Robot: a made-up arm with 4 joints.
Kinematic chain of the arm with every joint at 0, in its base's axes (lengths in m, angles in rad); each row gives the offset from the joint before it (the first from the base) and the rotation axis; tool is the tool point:
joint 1: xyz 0 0 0.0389 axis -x
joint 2: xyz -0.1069 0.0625 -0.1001 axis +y
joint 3: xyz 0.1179 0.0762 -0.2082 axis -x
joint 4: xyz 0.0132 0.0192 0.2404 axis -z
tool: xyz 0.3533 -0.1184 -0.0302
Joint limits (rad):
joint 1: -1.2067..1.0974
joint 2: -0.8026..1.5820
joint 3: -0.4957..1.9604
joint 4: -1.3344..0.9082
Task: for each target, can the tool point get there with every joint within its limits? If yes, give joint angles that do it. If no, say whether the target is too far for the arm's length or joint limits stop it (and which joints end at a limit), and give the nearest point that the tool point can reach.
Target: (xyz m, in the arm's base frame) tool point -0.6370 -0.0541 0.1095
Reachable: no: joint limits stop it (at a limit: joint 1, joint 2, joint 3, joint 4) | nearest point -0.7084 -0.2820 -0.3369 | short by 0.506 m
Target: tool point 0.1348 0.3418 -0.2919
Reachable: yes | joints -0.1795 1.1678 1.3309 0.5918
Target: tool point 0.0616 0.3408 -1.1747
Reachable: no: too far | nearest point -0.0047 0.2183 -0.7384 | short by 0.458 m
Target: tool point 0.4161 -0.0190 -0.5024
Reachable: yes | joints 0.7582 -0.1884 1.5221 -0.8325
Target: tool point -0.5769 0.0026 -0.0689
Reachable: no: joint limits stop it (at a limit: joint 2, joint 3, joint 4) | nearest point -0.7084 0.0113 -0.4308 | short by 0.385 m
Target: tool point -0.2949 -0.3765 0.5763
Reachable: no: joint limits stop it (at a limit: joint 1, joint 2, joint 4) | nearest point -0.0514 -0.0994 0.3425 | short by 0.437 m
